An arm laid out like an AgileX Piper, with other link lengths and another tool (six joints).
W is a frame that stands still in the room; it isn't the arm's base.
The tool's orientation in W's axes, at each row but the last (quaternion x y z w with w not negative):
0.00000, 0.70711, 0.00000, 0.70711
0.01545, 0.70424, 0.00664, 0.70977
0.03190, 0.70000, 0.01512, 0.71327
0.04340, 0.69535, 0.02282, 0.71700
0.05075, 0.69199, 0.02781, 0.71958
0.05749, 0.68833, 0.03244, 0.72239
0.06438, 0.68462, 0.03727, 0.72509
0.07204, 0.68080, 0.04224, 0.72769
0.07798, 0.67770, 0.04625, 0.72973
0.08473, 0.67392, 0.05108, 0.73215
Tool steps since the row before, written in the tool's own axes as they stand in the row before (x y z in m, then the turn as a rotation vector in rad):
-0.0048, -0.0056, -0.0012, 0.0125, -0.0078, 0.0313
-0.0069, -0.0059, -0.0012, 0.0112, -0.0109, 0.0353
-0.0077, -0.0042, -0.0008, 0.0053, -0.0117, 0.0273
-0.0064, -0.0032, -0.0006, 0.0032, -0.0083, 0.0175
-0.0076, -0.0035, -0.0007, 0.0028, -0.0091, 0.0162
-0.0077, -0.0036, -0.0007, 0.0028, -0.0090, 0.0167
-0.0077, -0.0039, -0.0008, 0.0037, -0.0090, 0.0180
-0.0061, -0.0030, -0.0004, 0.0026, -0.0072, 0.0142
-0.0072, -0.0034, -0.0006, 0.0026, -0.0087, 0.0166
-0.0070, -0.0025, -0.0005, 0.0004, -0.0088, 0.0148
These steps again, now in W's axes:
-0.0012, -0.0056, 0.0048, 0.0313, -0.0078, -0.0125
-0.0013, -0.0061, 0.0067, 0.0353, -0.0110, -0.0113
-0.0010, -0.0047, 0.0074, 0.0271, -0.0120, -0.0056
-0.0009, -0.0038, 0.0061, 0.0174, -0.0085, -0.0035
-0.0011, -0.0043, 0.0071, 0.0160, -0.0093, -0.0032
-0.0012, -0.0045, 0.0071, 0.0165, -0.0092, -0.0032
-0.0014, -0.0049, 0.0070, 0.0179, -0.0091, -0.0040
-0.0009, -0.0039, 0.0055, 0.0141, -0.0074, -0.0028
-0.0013, -0.0046, 0.0064, 0.0164, -0.0090, -0.0029
-0.0012, -0.0037, 0.0063, 0.0144, -0.0094, -0.0009

